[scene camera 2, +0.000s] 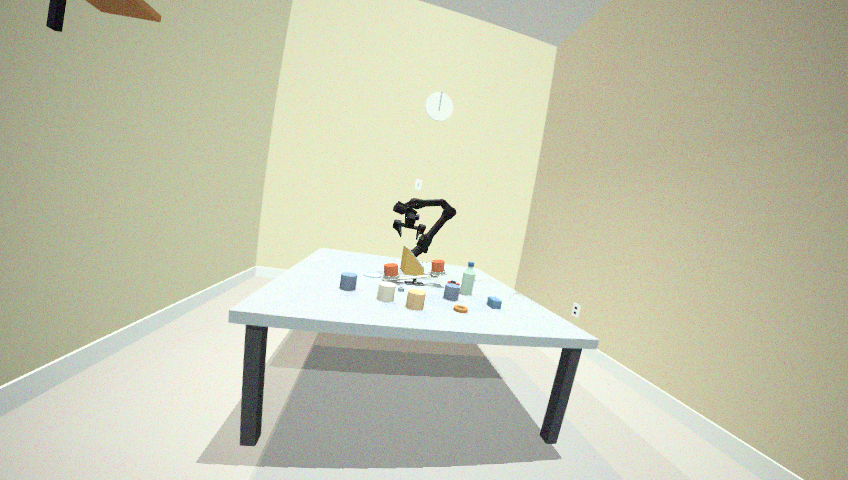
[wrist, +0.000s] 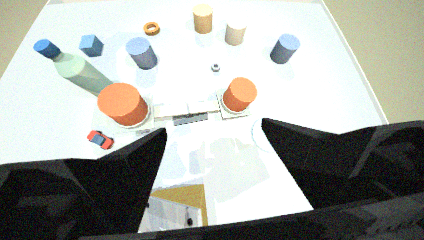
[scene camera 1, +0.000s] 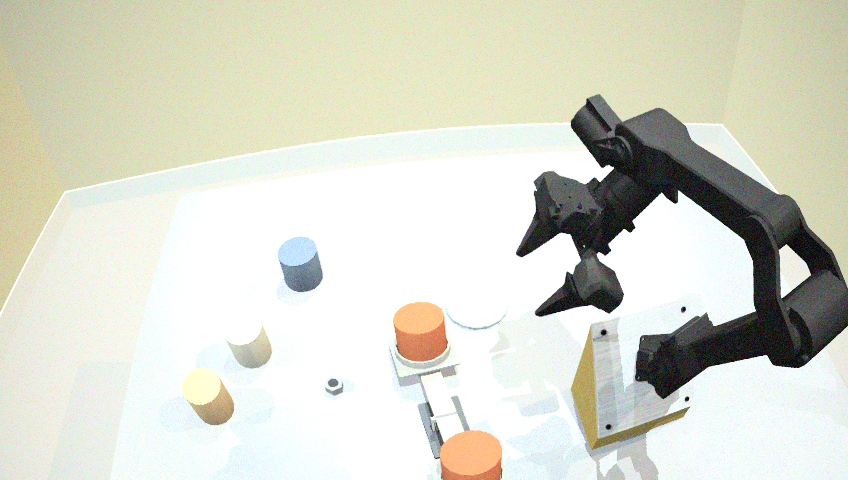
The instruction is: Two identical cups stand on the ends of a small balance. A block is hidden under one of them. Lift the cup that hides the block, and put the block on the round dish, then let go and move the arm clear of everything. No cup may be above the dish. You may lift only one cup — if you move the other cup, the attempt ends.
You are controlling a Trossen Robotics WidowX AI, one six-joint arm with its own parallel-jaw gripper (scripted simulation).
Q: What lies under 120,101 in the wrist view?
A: An orange cup.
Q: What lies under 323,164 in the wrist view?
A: The gripper.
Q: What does the gripper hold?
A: Nothing.
